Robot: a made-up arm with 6 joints.
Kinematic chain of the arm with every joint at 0, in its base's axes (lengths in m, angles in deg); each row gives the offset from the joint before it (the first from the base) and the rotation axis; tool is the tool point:
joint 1: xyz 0 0 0.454 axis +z
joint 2: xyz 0 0 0 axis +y
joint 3: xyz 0 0 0.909 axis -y
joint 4: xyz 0 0 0 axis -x
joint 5: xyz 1.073 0 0 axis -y
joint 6: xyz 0 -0.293 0 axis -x
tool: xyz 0 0 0
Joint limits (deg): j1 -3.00..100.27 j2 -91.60..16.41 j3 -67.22..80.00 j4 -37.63..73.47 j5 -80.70..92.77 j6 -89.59..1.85
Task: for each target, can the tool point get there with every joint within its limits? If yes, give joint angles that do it. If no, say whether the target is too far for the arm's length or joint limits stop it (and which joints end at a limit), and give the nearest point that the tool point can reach.
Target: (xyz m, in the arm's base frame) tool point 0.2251 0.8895 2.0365
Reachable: yes | joints 89.03 2.13 29.46 44.20 55.02 -60.18
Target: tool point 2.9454 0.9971 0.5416
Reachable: no: too far | nearest point 1.2586 0.4261 1.0313 | short by 1.847 m
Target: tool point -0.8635 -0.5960 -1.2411
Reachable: no: joint limits stop it (at a limit: joint 2, joint 3, joint 4) | nearest point -1.6566 -1.1434 0.3075 | short by 1.824 m
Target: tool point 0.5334 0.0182 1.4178
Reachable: yes | joints 35.23 -40.59 -26.32 1.82 58.07 -75.39
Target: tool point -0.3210 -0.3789 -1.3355
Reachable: no: joint limits stop it (at a limit: joint 1, joint 2, joint 3, joint 4) | nearest point 0.1856 -0.2421 0.2397 | short by 1.660 m
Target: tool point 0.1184 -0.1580 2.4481
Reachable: yes | joints 75.52 -10.63 63.99 58.25 57.78 -74.36
